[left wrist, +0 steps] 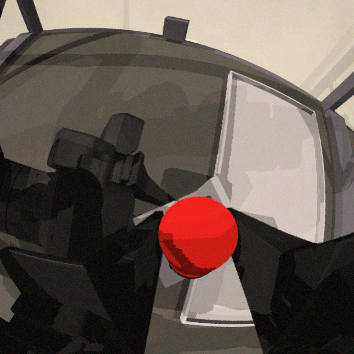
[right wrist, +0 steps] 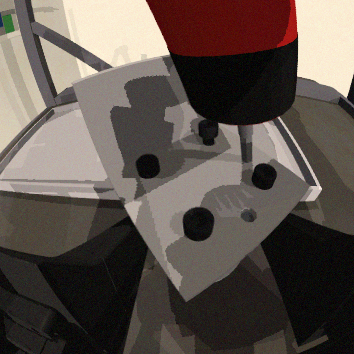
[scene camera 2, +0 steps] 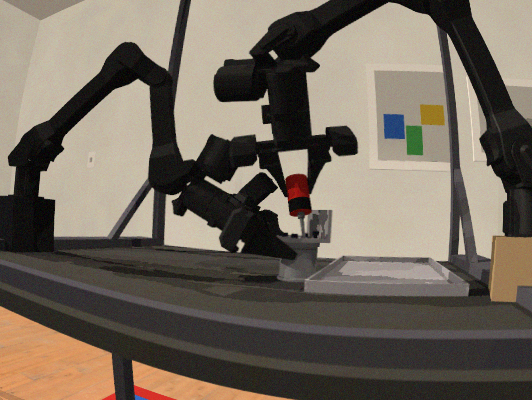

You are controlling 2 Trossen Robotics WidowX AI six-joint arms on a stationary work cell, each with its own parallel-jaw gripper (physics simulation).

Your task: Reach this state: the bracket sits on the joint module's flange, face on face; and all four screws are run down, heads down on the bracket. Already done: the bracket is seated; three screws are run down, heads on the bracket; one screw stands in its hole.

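Frame: origin at the left arm's base, x right, y back, z down, level; millimetres.
Seen in the pictures: left gripper, fingertip midpoint: (left wrist: 193,216) (scene camera 2: 297,194); right gripper, fingertip midpoint: (right wrist: 202,212) (scene camera 2: 298,255); left arm's base at its link origin: (scene camera 2: 528,236).
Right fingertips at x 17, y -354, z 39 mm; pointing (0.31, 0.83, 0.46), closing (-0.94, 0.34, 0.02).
Observation:
Pixels of each thing's top centre, then the offset from my right fingertips to it.
- joint module at its top centre: (scene camera 2: 299,238) dx +0, dy +0, dz -26 mm
- fourth screw at its top centre: (right wrist: 208,122) dx +4, dy +25, dz -39 mm
- red-and-black screwdriver at its top centre: (left wrist: 220,264) (scene camera 2: 301,173) dx -8, dy +3, dz -125 mm
- light grey tray at its top centre: (right wrist: 119,121) (left wrist: 282,186) (scene camera 2: 387,266) dx +135, dy +114, dz +22 mm
- tan block at its top centre: (scene camera 2: 528,236) dx -17, dy +354, dz -39 mm
The grey bracket (scene camera 2: 325,222) (right wrist: 225,175) lies flat on the joint module (scene camera 2: 295,269), its other plate upright. In the right wrist view three black screw heads (right wrist: 148,166) (right wrist: 198,223) (right wrist: 264,176) sit low on it. A fourth screw (right wrist: 208,131) stands proud, some shank showing under its head. My left gripper (scene camera 2: 298,187) (left wrist: 193,216) is shut on the red-and-black screwdriver (scene camera 2: 298,192) (left wrist: 200,225) (right wrist: 235,65), nearly upright. Its tip is close to the bracket, between the proud screw and the right-hand seated one, on neither head. My right gripper (scene camera 2: 287,252) (right wrist: 202,212) is shut on the joint module below the flange.
A light grey tray (scene camera 2: 385,288) (left wrist: 280,140) (right wrist: 55,155) stands close beside the module, to its right in the scene view. A tan block (scene camera 2: 505,270) stands at the far right. My right arm (left wrist: 82,155) reaches in low from the left, beside the screwdriver.

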